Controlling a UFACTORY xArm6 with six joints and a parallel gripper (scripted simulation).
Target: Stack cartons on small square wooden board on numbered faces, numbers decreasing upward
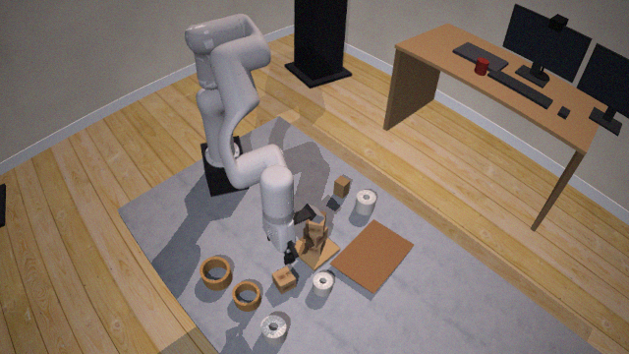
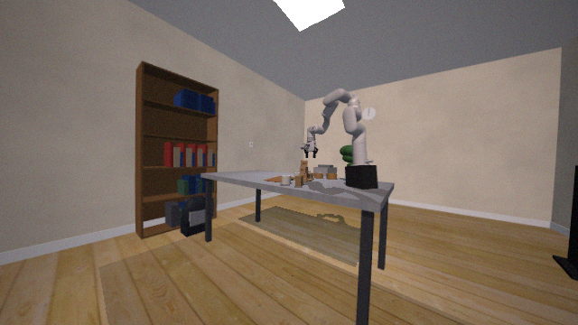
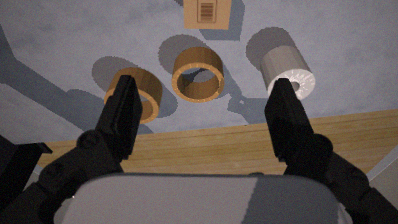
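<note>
My gripper is now 18 cm above the carton. The rest, counted from my hand: square wooden board: 6 cm behind, 15 cm to the left, 20 cm below.
</note>
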